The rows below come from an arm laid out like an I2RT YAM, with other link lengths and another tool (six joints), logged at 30 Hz.
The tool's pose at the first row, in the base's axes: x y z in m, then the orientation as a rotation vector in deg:
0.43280 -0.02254 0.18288 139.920 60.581 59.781
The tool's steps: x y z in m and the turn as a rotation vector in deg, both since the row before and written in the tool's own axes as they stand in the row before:
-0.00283 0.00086 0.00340 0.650 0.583 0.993
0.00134 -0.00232 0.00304 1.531 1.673 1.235
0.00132 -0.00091 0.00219 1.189 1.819 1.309
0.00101 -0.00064 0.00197 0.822 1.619 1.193
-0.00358 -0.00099 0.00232 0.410 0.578 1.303
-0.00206 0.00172 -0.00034 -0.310 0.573 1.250
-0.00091 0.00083 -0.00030 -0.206 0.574 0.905
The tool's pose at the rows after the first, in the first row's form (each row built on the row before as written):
0.43434 -0.02509 0.17950 141.043 60.155 60.683
0.43594 -0.02238 0.17695 142.732 60.457 62.894
0.43763 -0.02064 0.17574 144.150 60.417 65.441
0.43916 -0.01926 0.17470 145.230 60.130 67.797
0.43872 -0.02052 0.17053 146.416 59.109 68.839
0.43846 -0.02318 0.17013 147.006 57.510 70.011
0.43826 -0.02443 0.17006 147.379 56.389 71.077

